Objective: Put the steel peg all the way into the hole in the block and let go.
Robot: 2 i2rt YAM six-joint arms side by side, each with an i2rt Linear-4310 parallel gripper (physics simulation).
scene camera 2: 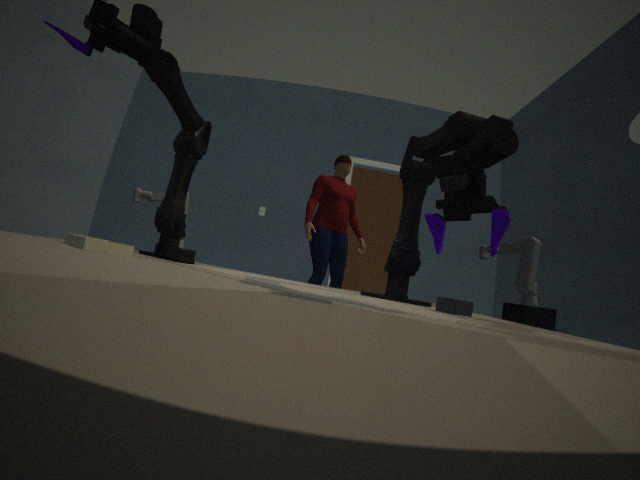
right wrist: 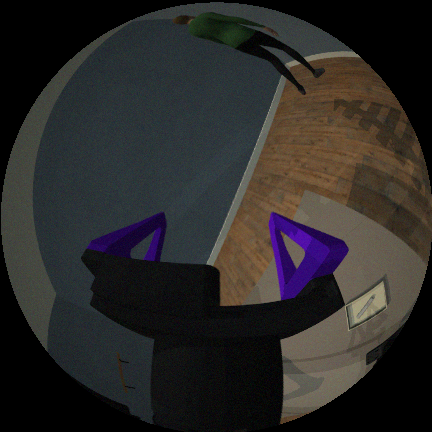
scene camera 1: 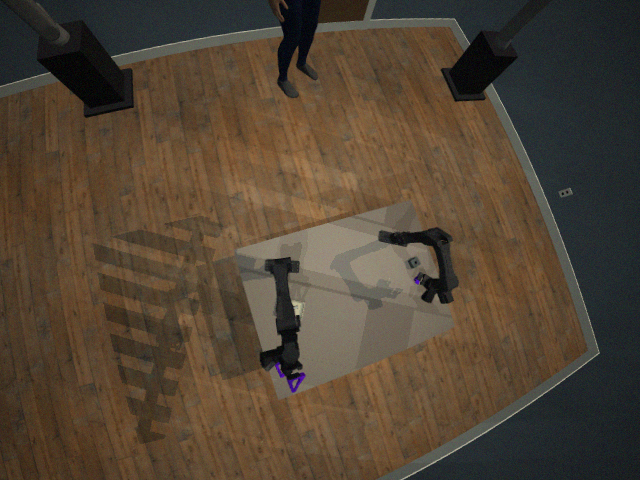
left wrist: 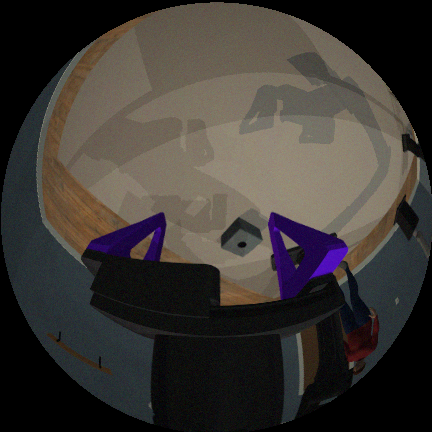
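The steel peg lies flat and slanted in a shallow cream tray, low at the right of the right wrist view. The grey block stands on the table with its dark round hole facing up; no peg shows in it. My left gripper is open and empty, above the table near the block. My right gripper is open and empty, raised high beyond the tray, near the table's lower left corner in scene camera 1.
The pale table carries both arm bases. My right arm stretches over the tray's left part in scene camera 1. My left arm bends around the block's right side. A person stands beyond the table.
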